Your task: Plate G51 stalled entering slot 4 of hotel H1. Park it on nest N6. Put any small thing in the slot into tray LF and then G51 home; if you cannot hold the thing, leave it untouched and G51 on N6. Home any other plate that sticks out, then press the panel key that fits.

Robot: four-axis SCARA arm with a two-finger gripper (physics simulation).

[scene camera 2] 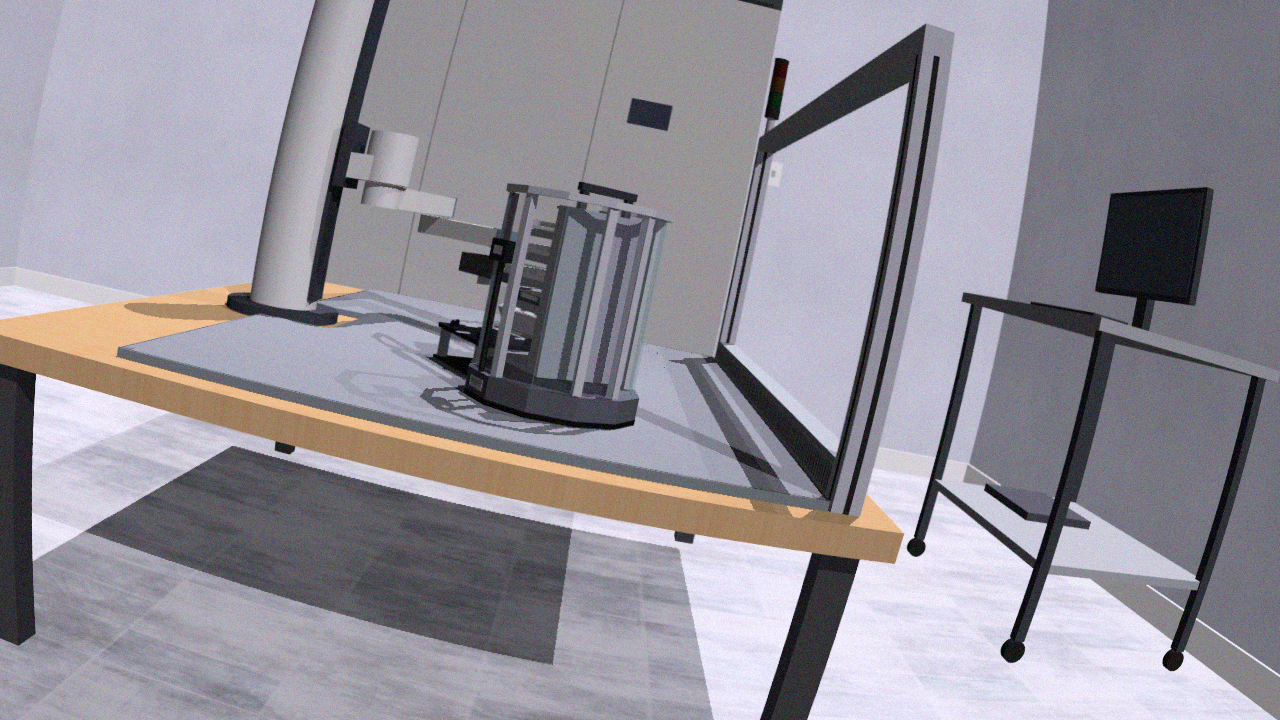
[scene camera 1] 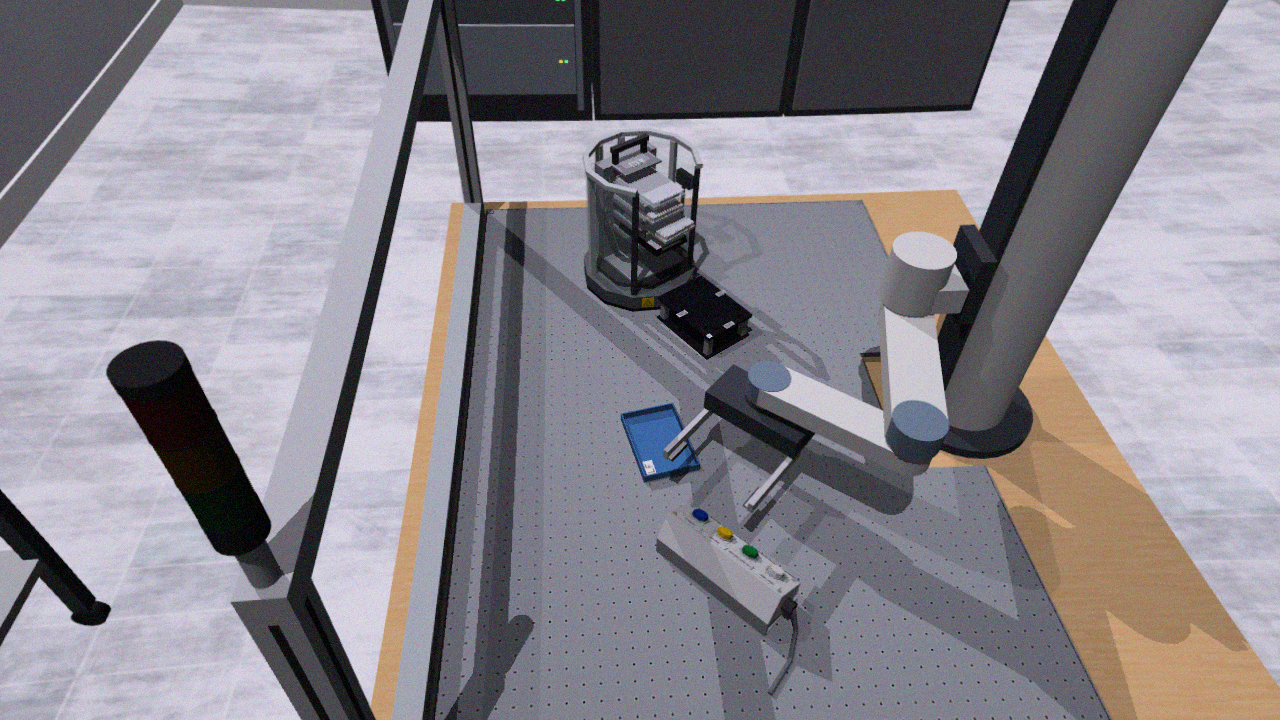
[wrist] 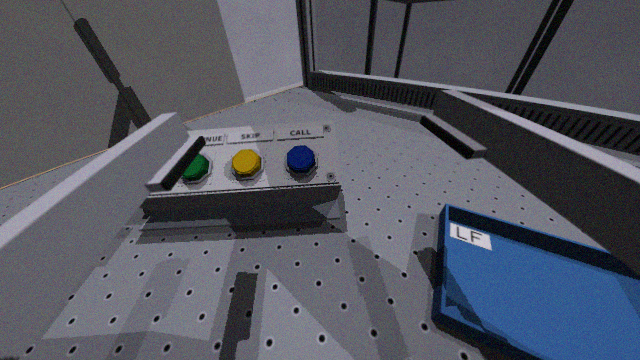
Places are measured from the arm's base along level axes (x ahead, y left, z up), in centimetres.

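Where they show: gripper, fingertip midpoint: [scene camera 1: 706, 480] [wrist: 315, 115]; arm's base, link origin: [scene camera 2: 281, 312] [scene camera 1: 959, 408].
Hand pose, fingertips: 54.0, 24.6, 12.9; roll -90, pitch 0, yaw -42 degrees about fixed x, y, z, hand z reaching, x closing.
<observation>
Each offset is from my fingertips to the centre of the thing, as dx, dy, dz. "spot": to the spot under its first point.
My gripper [scene camera 1: 712, 480] [wrist: 315, 115] is open and empty, its fingertips above the mat between the blue tray LF {+5.7, -17.4, -10.7} [scene camera 1: 662, 437] [wrist: 550, 290] and the key panel {-2.5, +10.2, -7.4} [scene camera 1: 723, 575] [wrist: 280, 202]. The tray's visible floor is bare. The keys are blue CALL {+0.9, +3.0, -4.7} [scene camera 1: 699, 514] [wrist: 300, 159], yellow SKIP {-2.6, +6.6, -4.7} [scene camera 1: 725, 532] [wrist: 246, 162], green {-5.8, +10.4, -5.2} [scene camera 1: 750, 550] [wrist: 196, 168] and white {-9.3, +14.0, -5.2} [scene camera 1: 776, 571]. The left finger partly covers the green key in the wrist view. The round hotel {+5.6, -67.4, +4.4} [scene camera 1: 634, 243] [scene camera 2: 572, 409] holds several plates {+4.2, -65.1, +13.4} [scene camera 1: 657, 188]; their labels and slots are unreadable. A low black nest {-6.5, -49.3, -8.1} [scene camera 1: 704, 311] stands before it, with no plate on top.
The arm column [scene camera 1: 1074, 223] [scene camera 2: 299, 161] stands on the wooden table [scene camera 2: 429, 454]. A guard frame [scene camera 1: 358, 223] [scene camera 2: 897, 268] runs along the opposite side. A signal tower {+44.4, +43.4, +64.8} [scene camera 1: 192, 447] [scene camera 2: 779, 89] stands at its end. A cable {spot: -11.3, +22.2, -10.9} [scene camera 1: 794, 640] leaves the panel.
</observation>
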